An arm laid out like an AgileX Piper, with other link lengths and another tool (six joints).
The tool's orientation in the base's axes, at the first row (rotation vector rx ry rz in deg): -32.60, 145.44, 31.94
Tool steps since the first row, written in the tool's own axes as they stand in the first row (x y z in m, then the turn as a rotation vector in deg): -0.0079, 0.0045, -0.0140, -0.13, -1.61, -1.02; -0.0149, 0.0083, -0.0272, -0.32, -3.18, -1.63; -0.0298, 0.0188, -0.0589, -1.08, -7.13, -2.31; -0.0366, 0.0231, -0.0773, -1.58, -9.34, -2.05; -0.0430, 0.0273, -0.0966, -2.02, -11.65, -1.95; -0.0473, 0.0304, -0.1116, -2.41, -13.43, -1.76; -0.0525, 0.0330, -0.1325, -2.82, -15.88, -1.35
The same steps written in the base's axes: -0.0008, -0.0007, 0.0167, 0.52, -1.79, 0.44; -0.0018, -0.0018, 0.0320, 1.21, -3.33, 0.59; -0.0062, -0.0038, 0.0682, 3.48, -6.71, 0.44; -0.0094, -0.0071, 0.0878, 5.03, -8.28, -0.12; -0.0132, -0.0109, 0.1078, 6.53, -10.03, -0.61; -0.0166, -0.0143, 0.1230, 7.77, -11.30, -1.05; -0.0212, -0.0205, 0.1433, 9.43, -13.03, -1.85
